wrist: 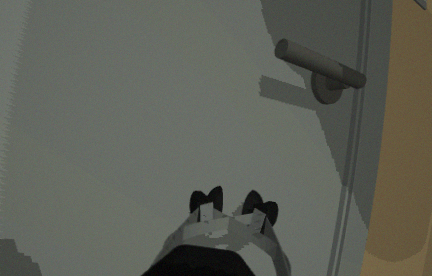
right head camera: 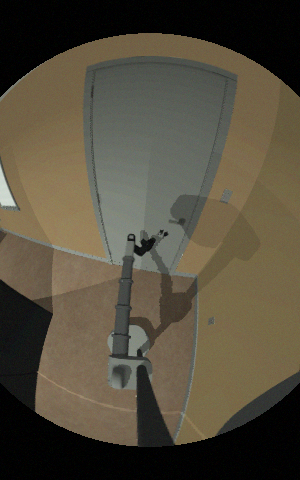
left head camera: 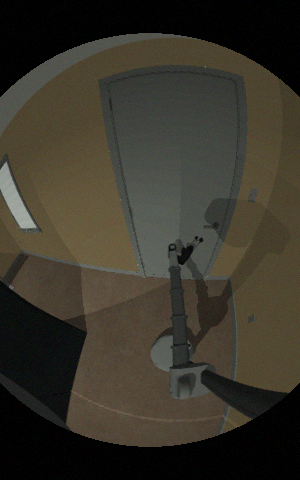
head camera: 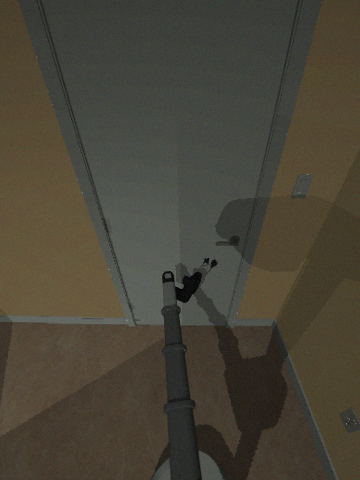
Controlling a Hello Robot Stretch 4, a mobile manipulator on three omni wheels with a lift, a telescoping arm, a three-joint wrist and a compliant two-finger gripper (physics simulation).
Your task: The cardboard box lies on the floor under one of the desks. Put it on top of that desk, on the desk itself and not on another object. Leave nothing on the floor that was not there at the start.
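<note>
The cardboard box and a recognisable desk do not show in these views. My gripper is partly open, with a small gap between its two black fingertips and nothing between them. It is at the end of the long extended arm, in front of the lower part of a grey door, below and left of the door handle. Its distance from the door is hard to tell.
Brown floor lies before the door. Yellow walls flank it, meeting in a corner at the right. A large black surface stands at lower left; I cannot tell what it is. A bright window or panel is at far left.
</note>
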